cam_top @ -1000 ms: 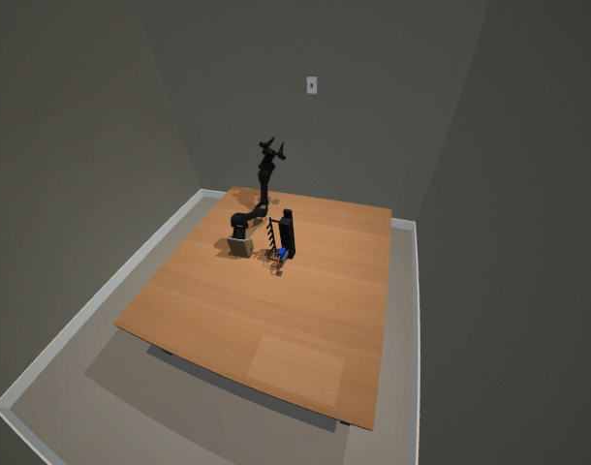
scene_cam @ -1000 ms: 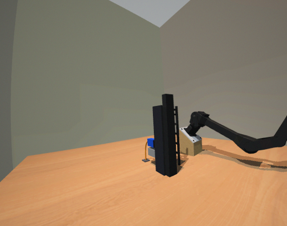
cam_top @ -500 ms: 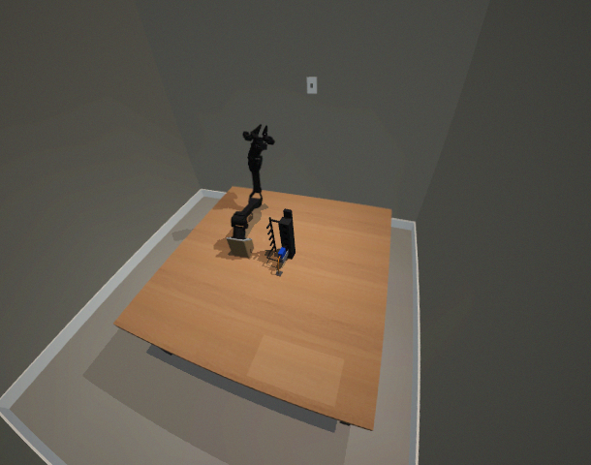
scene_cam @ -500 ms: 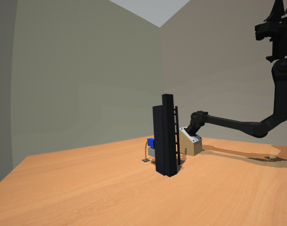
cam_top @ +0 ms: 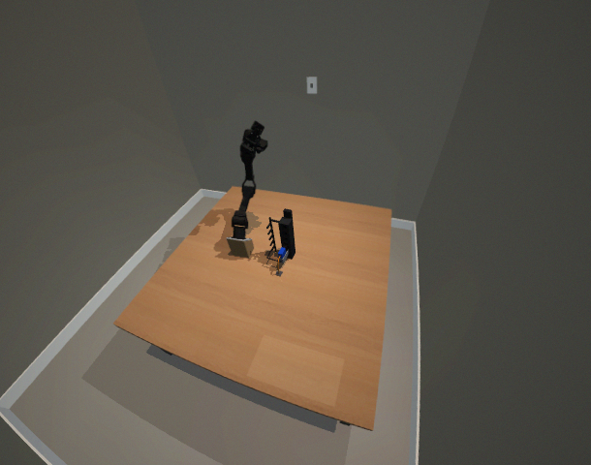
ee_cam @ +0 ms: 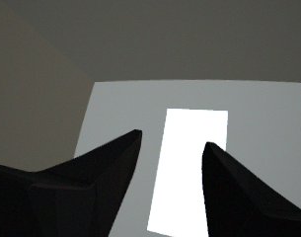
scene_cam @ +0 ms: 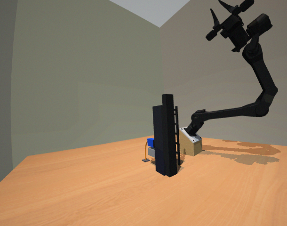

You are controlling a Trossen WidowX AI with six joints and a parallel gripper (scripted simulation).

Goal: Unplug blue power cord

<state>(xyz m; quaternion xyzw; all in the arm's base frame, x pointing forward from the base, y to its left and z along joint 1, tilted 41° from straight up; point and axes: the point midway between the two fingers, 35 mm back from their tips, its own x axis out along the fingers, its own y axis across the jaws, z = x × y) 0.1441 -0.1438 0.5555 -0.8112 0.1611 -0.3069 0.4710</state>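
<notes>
The blue plug lies 170 mm ahead of my gripper tip, 230 mm to the right of it and 560 mm below it.
</notes>
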